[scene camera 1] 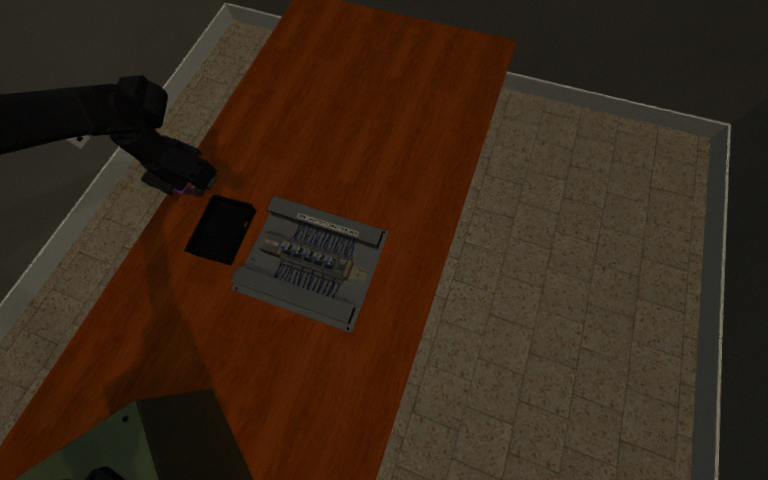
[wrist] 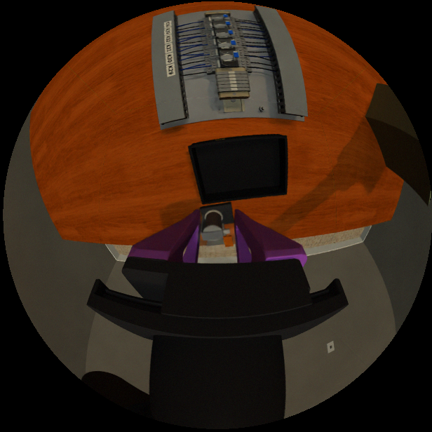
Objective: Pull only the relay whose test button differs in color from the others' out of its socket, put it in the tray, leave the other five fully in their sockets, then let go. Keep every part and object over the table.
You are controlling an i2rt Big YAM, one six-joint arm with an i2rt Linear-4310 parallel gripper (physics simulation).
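Places are measured from the arm's base along level axes (x up, y ahead, z left), in metres.
Pixels of known places: gripper, fingertip midpoint: (scene camera 1: 199, 188).
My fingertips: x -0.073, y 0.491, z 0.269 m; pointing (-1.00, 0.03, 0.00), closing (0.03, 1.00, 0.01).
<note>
Behind a point stands the place of what it marks.
My gripper (scene camera 1: 194, 188) @[x -0.073, y 0.491, z 0.269 m] (wrist: 217, 215) is shut on a relay (wrist: 213, 227) with a clear-topped dark coil and an orange button. It holds the relay above the table's near edge, just outside the black tray (scene camera 1: 220, 229) @[x -0.246, y 0.452, z 0.291 m] (wrist: 241, 170), at the tray's side away from the panel. The tray shows no relay inside. Five relays with blue buttons, one of them the nearest blue-button relay (wrist: 228, 57), stand in a row in their sockets on the grey panel (scene camera 1: 257, 259) @[x -0.246, y 0.425, z 0.155 m] (wrist: 200, 106). The sixth socket (scene camera 1: 342, 263) @[x -0.218, y 0.504, z -0.054 m], at the row's far end, has no relay.
The panel has two grey wire ducts (wrist: 167, 92) (wrist: 290, 90) with dark blue wires between them and the sockets. A label strip (scene camera 1: 327, 224) @[x -0.205, y 0.574, z 0.025 m] (wrist: 169, 50) runs along one duct. A green box-like object (scene camera 1: 107, 447) @[x -0.009, y 0.059, z 0.071 m] stands at the lower left of the scene view.
</note>
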